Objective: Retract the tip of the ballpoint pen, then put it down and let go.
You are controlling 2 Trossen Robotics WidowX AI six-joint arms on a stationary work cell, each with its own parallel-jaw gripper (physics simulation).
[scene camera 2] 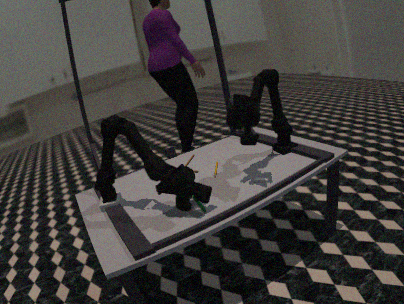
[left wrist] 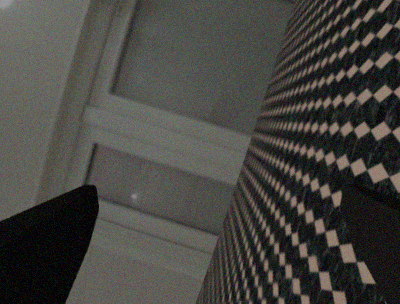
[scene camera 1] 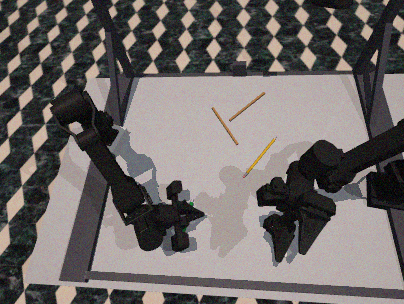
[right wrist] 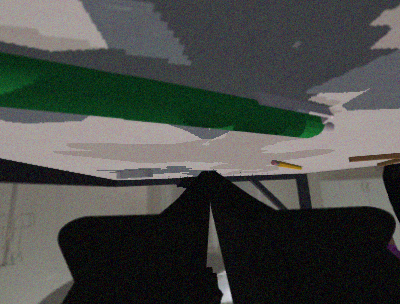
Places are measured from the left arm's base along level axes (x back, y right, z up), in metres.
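Pixels of known places: left gripper, between the fingertips: [scene camera 2: 259, 122] [left wrist: 221, 197] [scene camera 1: 289, 258]; right gripper, between the fingertips: [scene camera 1: 204, 214] [right wrist: 208, 177]; left arm's base, origin of its link: [scene camera 2: 284, 144] [scene camera 1: 390, 190]; right arm's base, origin of its link: [scene camera 2: 109, 198] [scene camera 1: 107, 136].
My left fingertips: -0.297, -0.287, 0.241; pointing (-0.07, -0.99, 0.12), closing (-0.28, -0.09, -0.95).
For each thing: its top centre in the pictures, then the offset to it from my left fingertips, as dx, dy, dz. "pt": a spot on its surface instead. Level surfaces: height alone.
- green ballpoint pen, centre of its top: [right wrist: 169, 126] [scene camera 1: 184, 224] [scene camera 2: 198, 201] -0.260, +0.072, -0.257
- white table, height of its surface: dz -0.272
- yellow pencil, centre of its top: [right wrist: 291, 169] [scene camera 1: 260, 155] [scene camera 2: 216, 167] -0.074, +0.340, -0.263
- dark frame post, a spot on its surface: [scene camera 1: 111, 60] pt -0.609, +0.514, -0.098
The green ballpoint pen [scene camera 1: 190, 204] [scene camera 2: 199, 204] [right wrist: 168, 105] lies flat on the white table [scene camera 1: 170, 126] at the front left, mostly hidden under my right gripper in scene camera 1. My right gripper [scene camera 1: 202, 215] [right wrist: 208, 177] is shut on nothing and hovers low, right over the pen; its fingertips point away from the arm. My left gripper [scene camera 1: 290, 256] [scene camera 2: 248, 139] is open and empty at the right side of the table, far from the pen.
A yellow pencil [scene camera 1: 260, 157] [scene camera 2: 216, 169] [right wrist: 286, 164] lies mid-table. Two wooden sticks [scene camera 1: 225, 125] [scene camera 1: 246, 106] lie behind it. A dark frame post [scene camera 1: 111, 60] stands at the back left corner. A person in a purple top [scene camera 2: 166, 39] stands behind the table.
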